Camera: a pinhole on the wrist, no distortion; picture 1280 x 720 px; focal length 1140.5 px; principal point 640.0 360.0 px. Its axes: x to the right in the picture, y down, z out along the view. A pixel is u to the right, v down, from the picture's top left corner.
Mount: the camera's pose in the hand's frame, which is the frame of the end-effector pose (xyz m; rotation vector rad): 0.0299 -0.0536 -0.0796 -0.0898 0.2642 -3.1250
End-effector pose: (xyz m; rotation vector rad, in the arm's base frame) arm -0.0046 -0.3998 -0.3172 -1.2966 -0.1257 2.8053
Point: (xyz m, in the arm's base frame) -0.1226 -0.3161 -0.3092
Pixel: 399 362
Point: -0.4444 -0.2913 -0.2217
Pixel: 255 311
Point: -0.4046 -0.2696 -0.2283
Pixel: 270 375
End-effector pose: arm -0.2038 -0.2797 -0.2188 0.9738 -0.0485 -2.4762
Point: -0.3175 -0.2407 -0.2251
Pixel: 482 400
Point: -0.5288 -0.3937 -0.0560
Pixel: 370 26
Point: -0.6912 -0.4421 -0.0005
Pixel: 286 93
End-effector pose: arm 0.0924 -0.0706 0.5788 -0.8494 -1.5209 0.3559
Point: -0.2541 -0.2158 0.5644
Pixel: 1197 579
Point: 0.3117 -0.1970 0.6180
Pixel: behind the camera
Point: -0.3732 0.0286 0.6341
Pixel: 609 283
